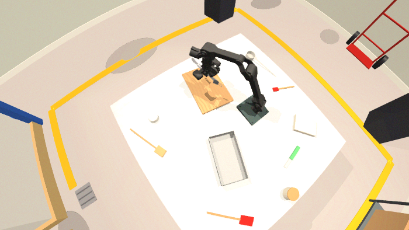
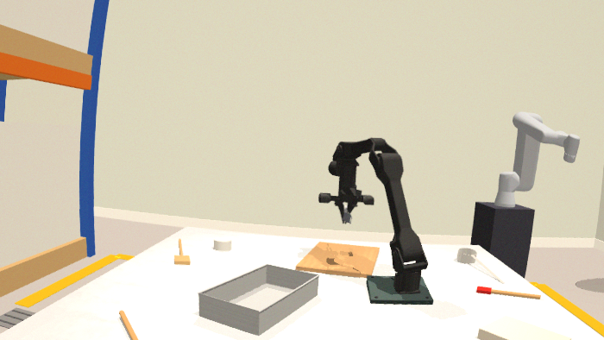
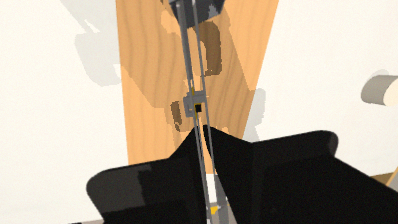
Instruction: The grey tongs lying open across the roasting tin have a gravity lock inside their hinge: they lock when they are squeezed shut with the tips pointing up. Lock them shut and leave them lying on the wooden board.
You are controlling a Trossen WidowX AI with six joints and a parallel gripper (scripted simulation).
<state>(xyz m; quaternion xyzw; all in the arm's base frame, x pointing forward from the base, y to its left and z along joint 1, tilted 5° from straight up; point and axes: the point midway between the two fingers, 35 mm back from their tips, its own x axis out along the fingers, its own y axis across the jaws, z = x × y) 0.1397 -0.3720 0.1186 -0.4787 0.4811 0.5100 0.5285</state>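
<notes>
Now: gripper tip 4 cm to the right of the yellow mark and 4 cm below it. Round my gripper tip: cream block (70 cm to the left, 33 cm behind, 12 cm below); then grey roasting tin (47 cm to the left, 24 cm ahead, 10 cm below); then wooden board (12 cm below, 1 cm to the left).
</notes>
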